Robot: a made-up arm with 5 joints. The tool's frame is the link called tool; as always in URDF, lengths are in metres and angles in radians. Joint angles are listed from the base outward. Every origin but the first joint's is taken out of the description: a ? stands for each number. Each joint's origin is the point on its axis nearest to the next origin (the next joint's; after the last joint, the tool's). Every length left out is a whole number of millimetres.
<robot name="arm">
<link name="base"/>
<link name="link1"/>
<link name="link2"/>
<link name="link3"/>
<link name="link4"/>
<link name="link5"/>
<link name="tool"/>
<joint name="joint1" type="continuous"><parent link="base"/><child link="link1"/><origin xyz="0.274 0.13 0.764" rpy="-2.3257 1.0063 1.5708"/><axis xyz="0 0 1"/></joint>
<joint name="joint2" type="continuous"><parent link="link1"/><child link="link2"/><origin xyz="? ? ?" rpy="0.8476 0.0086 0.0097"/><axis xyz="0 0 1"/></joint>
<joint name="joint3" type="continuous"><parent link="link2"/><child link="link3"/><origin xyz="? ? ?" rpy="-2.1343 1.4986 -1.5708"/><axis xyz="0 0 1"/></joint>
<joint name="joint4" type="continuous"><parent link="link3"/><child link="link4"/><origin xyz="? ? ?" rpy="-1.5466 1.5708 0"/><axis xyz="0 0 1"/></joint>
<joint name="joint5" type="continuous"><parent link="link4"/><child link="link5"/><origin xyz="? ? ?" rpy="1.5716 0.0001 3.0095"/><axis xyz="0 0 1"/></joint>
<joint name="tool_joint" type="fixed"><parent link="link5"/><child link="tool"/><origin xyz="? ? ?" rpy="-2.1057 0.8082 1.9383"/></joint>
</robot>
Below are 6 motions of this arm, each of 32 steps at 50 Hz.
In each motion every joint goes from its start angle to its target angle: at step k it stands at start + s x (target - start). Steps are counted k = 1, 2, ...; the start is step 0. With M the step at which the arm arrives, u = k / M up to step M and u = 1 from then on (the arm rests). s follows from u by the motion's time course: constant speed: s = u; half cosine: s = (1 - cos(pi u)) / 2; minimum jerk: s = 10 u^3 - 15 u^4 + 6 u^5.
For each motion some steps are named. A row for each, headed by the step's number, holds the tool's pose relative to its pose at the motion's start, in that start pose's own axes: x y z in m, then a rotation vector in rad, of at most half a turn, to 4 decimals.
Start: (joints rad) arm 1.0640 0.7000 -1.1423 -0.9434 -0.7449
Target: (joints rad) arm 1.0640 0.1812 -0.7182 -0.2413 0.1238
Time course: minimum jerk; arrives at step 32
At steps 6, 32:
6: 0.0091 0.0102 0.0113 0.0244 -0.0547 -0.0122
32: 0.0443 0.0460 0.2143 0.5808 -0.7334 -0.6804

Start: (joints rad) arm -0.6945 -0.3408 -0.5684 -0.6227 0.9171
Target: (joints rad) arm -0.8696 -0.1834 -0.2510 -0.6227 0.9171
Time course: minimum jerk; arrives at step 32
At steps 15, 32:
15: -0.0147 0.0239 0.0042 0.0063 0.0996 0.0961
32: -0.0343 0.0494 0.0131 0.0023 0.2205 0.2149

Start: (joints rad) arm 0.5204 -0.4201 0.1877 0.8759 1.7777
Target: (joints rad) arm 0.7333 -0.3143 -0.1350 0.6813 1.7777
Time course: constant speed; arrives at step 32
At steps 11, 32:
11: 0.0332 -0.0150 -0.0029 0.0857 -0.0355 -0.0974
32: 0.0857 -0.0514 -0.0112 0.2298 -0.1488 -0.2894

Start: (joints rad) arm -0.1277 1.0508 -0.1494 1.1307 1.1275
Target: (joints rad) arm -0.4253 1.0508 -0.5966 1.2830 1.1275
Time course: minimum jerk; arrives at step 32
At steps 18, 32:
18: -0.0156 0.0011 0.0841 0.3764 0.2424 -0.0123
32: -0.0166 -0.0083 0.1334 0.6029 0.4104 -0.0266

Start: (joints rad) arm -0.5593 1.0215 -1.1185 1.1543 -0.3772
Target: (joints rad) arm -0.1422 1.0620 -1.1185 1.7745 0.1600
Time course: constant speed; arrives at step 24
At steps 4, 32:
4: 0.0124 -0.0291 0.0414 -0.0673 -0.1128 -0.0768
32: 0.0136 -0.1278 0.2726 -0.3983 -0.6788 -0.4529

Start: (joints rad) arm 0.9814 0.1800 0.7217 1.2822 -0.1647
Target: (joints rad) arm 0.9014 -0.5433 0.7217 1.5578 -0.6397
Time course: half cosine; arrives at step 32
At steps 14, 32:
14: -0.0838 -0.0179 -0.1118 0.1204 0.3446 -0.0427
32: -0.2561 -0.0571 -0.2229 0.2906 0.8011 -0.2006

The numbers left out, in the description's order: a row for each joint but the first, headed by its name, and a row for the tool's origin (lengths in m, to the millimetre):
joint2: -0.002 0.282 0
joint3: -0.138 0.054 0
joint4: 0 0.067 0
joint5: -0.217 -0.101 0
tool: -0.04 0.152 0

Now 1 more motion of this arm.
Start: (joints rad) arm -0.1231 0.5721 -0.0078 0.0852 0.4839
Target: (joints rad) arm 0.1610 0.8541 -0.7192 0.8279 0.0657
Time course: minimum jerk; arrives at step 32
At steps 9, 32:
9: 0.0329 -0.0155 0.0116 0.0813 -0.0707 -0.0730
32: 0.1490 -0.0894 0.1634 0.6577 -0.5384 -0.1161

